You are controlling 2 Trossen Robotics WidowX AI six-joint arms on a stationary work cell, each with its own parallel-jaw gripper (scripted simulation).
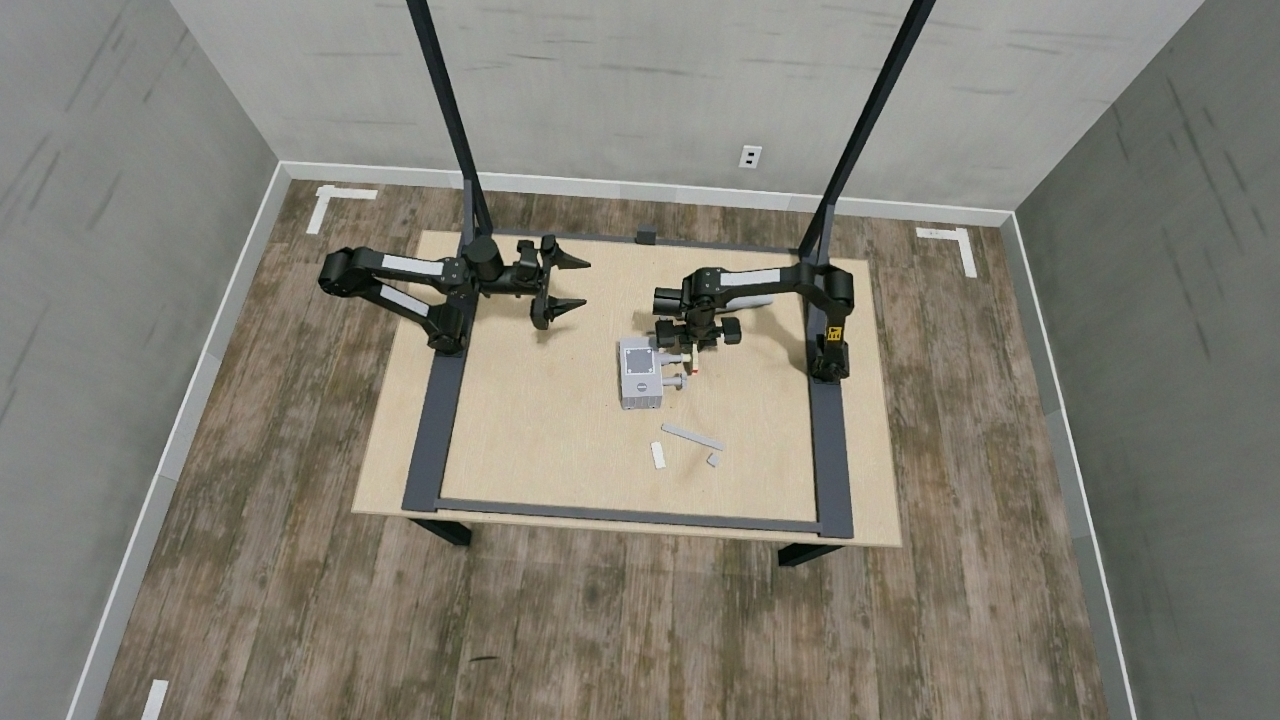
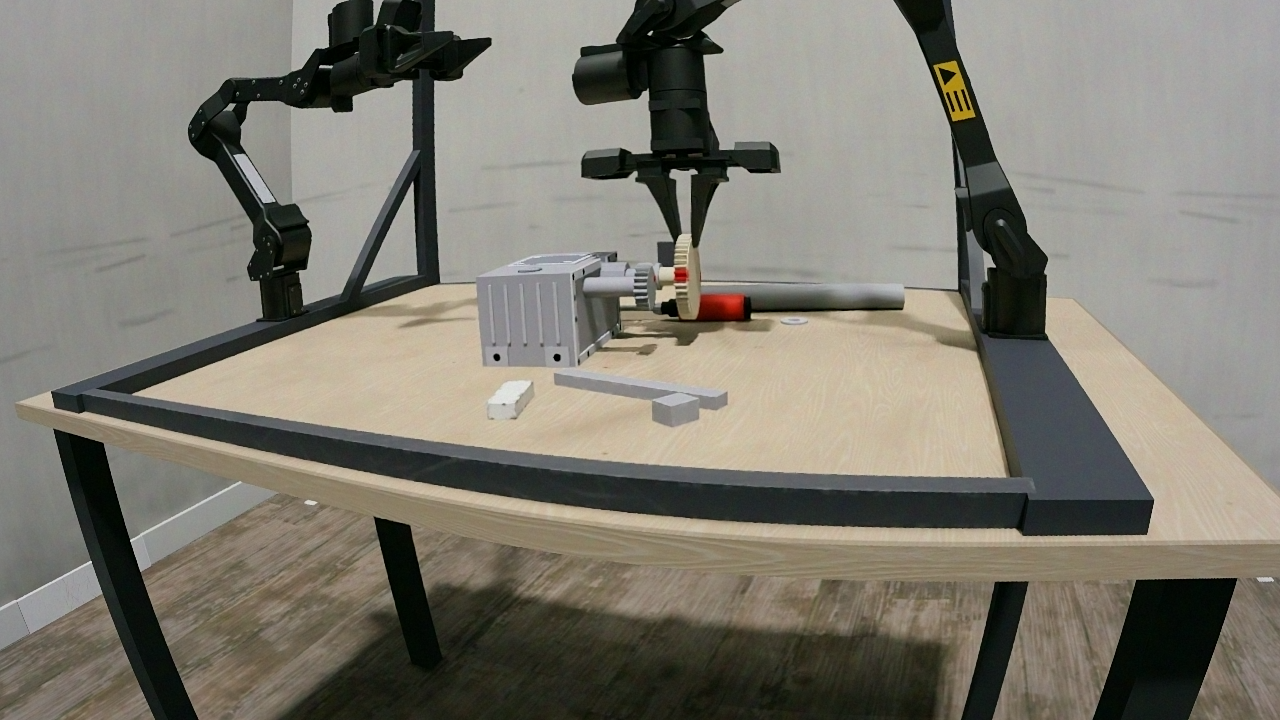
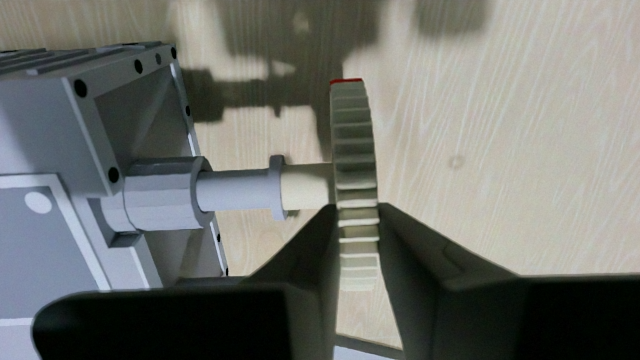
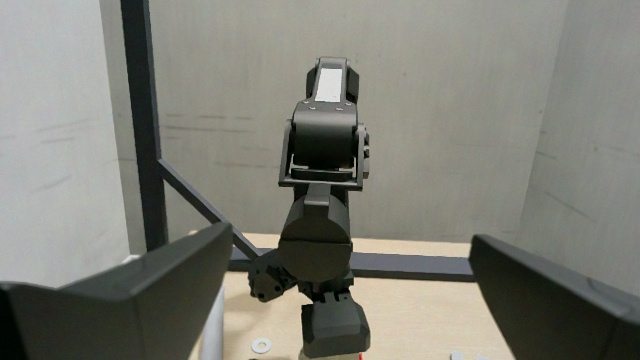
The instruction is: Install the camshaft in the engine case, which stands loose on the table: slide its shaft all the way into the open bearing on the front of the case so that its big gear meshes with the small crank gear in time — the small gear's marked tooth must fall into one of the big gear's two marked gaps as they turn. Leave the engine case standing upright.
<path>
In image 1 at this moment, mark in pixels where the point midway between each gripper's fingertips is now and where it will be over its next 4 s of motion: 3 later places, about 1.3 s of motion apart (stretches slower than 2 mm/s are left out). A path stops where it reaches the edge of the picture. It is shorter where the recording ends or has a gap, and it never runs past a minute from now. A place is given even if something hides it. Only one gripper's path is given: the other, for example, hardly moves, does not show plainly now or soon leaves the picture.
My left gripper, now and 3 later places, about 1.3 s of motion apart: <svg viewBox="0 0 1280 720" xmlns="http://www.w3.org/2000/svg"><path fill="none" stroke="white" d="M694 351L690 351L686 351L682 352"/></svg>
</path>
